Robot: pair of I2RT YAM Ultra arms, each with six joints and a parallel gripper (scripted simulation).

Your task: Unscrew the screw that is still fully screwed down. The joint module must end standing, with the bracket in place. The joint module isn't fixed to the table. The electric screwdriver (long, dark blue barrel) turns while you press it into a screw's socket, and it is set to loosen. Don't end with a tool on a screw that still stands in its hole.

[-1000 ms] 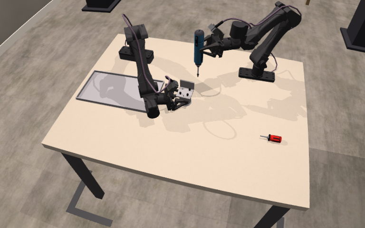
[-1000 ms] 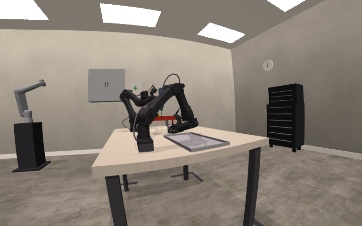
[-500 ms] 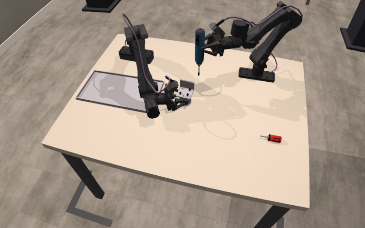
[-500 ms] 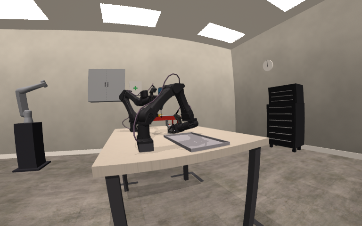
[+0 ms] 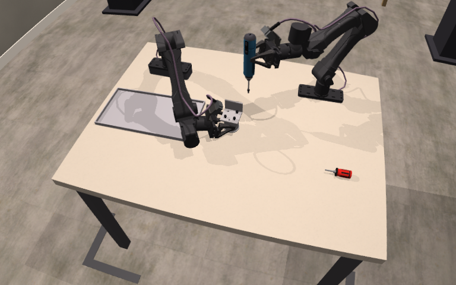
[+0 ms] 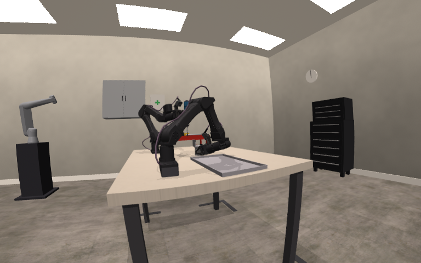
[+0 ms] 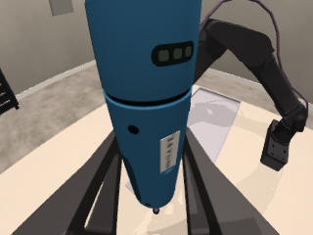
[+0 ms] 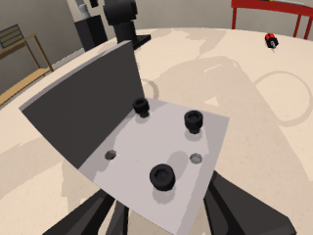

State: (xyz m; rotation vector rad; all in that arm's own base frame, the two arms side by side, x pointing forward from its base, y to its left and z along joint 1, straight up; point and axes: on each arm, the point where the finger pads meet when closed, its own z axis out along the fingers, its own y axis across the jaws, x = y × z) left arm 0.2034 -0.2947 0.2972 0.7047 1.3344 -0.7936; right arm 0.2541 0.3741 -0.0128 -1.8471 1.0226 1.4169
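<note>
My right gripper is now 50 mm below the grey L-shaped bracket. The rest, counted from my right hand: shallow grey tray (350 mm to the right, 20 mm below); then small red-handled screwdriver (140 mm ahead, 430 mm to the left, 10 mm below).
</note>
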